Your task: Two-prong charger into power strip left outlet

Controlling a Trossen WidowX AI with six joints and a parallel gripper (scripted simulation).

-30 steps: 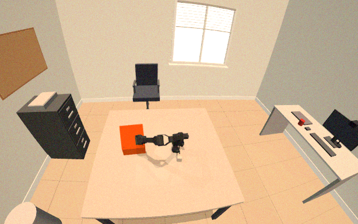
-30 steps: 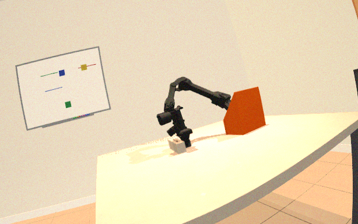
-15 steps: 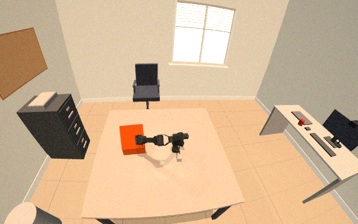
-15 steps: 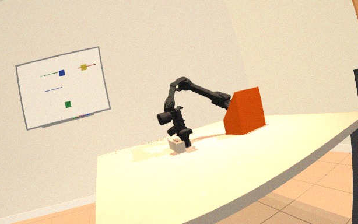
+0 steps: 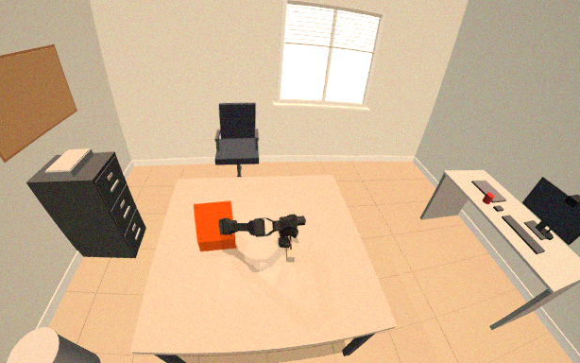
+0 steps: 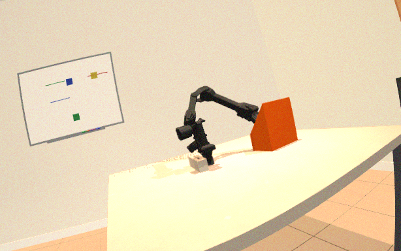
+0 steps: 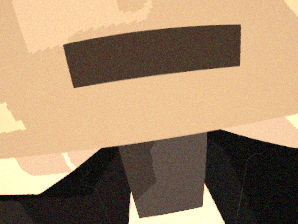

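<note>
My gripper tip is 20 mm short of the two-prong charger and 10 mm below it.
</note>
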